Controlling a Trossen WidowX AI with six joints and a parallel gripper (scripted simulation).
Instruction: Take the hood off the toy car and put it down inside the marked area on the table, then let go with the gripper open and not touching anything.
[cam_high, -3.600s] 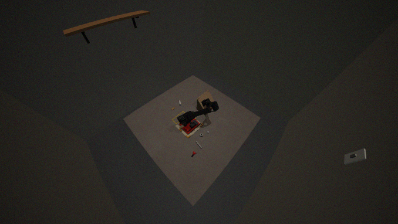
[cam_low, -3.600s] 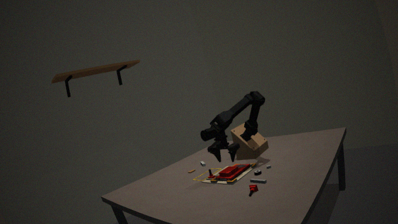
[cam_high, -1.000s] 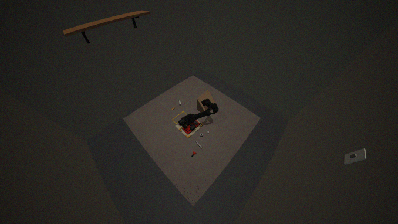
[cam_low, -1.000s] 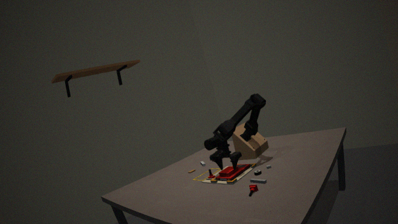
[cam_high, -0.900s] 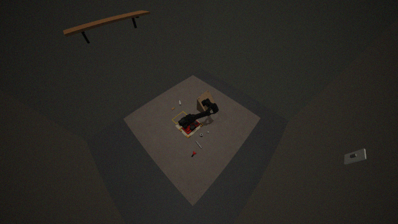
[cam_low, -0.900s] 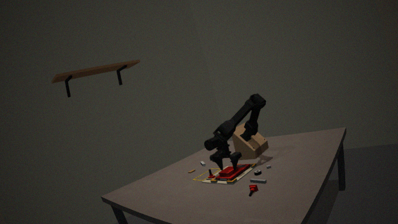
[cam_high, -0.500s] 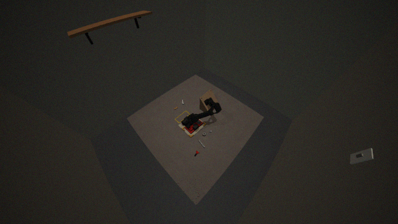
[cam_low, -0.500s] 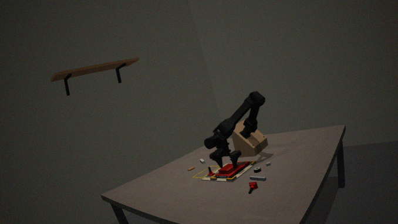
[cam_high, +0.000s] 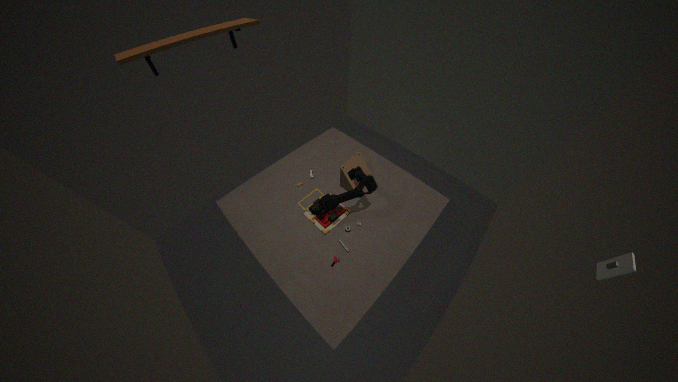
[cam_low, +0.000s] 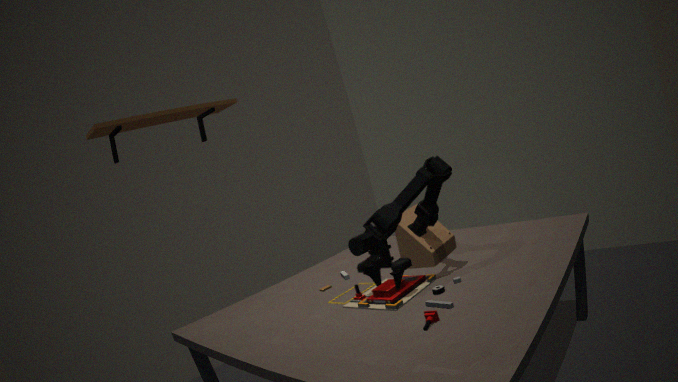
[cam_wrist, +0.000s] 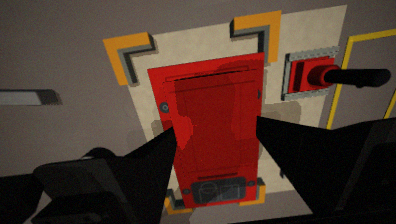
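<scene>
The hood is 1 cm above my gripper tip. Round my gripper tip: grey socket (11 cm to the right, 2 cm ahead); then black wheel (16 cm to the left, 4 cm behind, 3 cm below); then wooden piece (37 cm to the right, 7 cm behind, 3 cm below).
</scene>
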